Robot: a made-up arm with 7 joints.
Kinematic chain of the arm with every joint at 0, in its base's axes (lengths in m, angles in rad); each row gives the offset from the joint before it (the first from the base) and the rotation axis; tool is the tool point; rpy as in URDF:
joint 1: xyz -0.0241 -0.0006 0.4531 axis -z
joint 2: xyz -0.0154 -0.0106 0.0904 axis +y
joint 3: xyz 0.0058 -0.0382 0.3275 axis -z
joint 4: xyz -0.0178 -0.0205 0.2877 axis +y
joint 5: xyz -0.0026 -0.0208 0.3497 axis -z
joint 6: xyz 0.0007 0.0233 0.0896 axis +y
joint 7: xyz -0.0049 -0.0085 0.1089 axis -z
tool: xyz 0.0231 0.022 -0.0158 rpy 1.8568 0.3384 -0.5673
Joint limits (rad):
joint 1: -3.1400..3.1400
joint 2: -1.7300..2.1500
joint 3: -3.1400..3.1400
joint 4: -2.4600..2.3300
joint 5: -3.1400..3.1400
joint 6: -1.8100..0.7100
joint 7: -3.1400..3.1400
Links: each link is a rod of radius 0.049 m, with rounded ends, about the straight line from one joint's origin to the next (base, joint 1, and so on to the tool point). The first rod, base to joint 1, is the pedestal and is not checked.
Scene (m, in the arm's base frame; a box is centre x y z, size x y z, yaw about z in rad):
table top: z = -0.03
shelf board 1: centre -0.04 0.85 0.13 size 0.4 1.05 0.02 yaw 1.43
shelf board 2: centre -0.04 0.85 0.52 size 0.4 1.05 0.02 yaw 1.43
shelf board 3: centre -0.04 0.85 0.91 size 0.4 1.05 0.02 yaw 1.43
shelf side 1: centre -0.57 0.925 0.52 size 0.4 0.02 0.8 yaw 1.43
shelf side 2: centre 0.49 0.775 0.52 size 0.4 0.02 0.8 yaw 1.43
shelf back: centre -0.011 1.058 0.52 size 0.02 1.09 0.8 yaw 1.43
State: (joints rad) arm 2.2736 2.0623 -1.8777 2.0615 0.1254 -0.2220 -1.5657
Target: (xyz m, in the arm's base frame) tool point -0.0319 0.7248 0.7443
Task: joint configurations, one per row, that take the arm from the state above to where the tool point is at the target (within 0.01 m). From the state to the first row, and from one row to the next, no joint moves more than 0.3 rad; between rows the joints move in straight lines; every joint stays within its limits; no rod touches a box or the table.
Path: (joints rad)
1: 2.1577 1.7746 -2.0008 2.0858 0.1342 -0.2062 -1.5592
2: 2.0418 1.4869 -2.1240 2.1102 0.1430 -0.1903 -1.5527
3: 1.9260 1.1992 -2.2471 2.1345 0.1518 -0.1745 -1.5462
4: 1.8101 0.9115 -2.3703 2.1588 0.1607 -0.1586 -1.5397
5: 1.6942 0.6238 -2.4934 2.1831 0.1695 -0.1428 -1.5332
6: 1.5783 0.3361 -2.6166 2.2075 0.1783 -0.1270 -1.5267
7: 1.4624 0.0484 -2.7397 2.2318 0.1871 -0.1111 -1.5202
8: 1.3465 -0.2393 -2.8629 2.2561 0.1959 -0.0953 -1.5137
9: 1.3921 -0.4070 -2.8624 2.0073 0.1738 -0.1228 -1.5263
10: 1.4377 -0.5748 -2.8618 1.7584 0.1517 -0.1503 -1.5388

